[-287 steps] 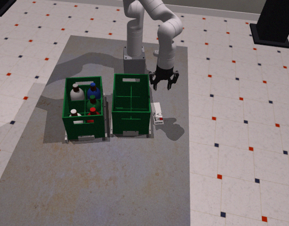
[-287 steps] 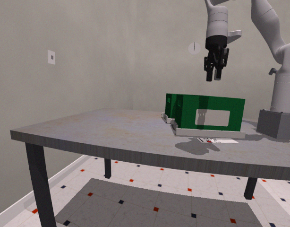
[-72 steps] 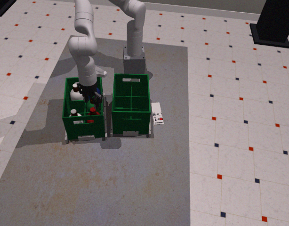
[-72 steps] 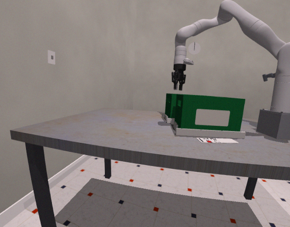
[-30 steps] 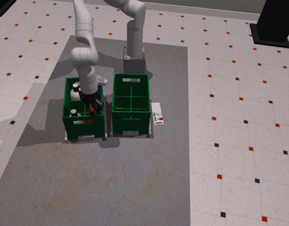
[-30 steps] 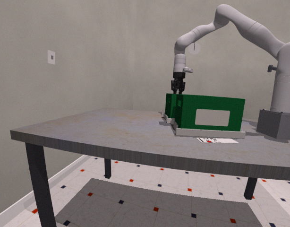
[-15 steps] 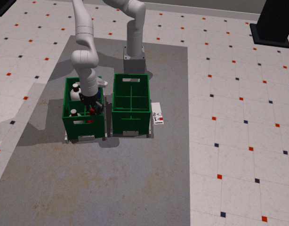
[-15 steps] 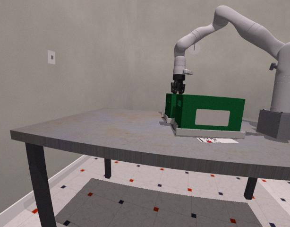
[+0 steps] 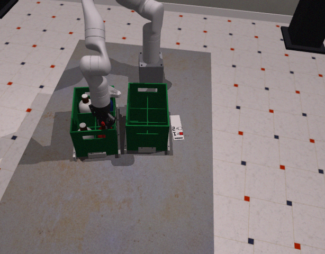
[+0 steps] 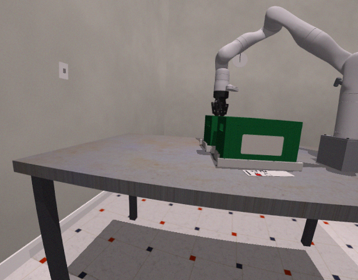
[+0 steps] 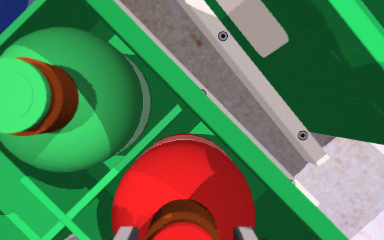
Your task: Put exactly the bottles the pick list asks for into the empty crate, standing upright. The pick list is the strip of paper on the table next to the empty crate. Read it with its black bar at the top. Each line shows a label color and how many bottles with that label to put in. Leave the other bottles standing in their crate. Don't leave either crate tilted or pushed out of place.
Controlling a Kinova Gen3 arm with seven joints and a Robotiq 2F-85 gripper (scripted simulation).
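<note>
The red-label bottle is 70 mm below my hand. Round my hand: green bottle (80 mm behind, 70 mm below, 20 mm to the right); blue bottle (170 mm behind, 70 mm below, 40 mm to the right); pick list (310 mm to the left, 170 mm behind, 160 mm below).
</note>
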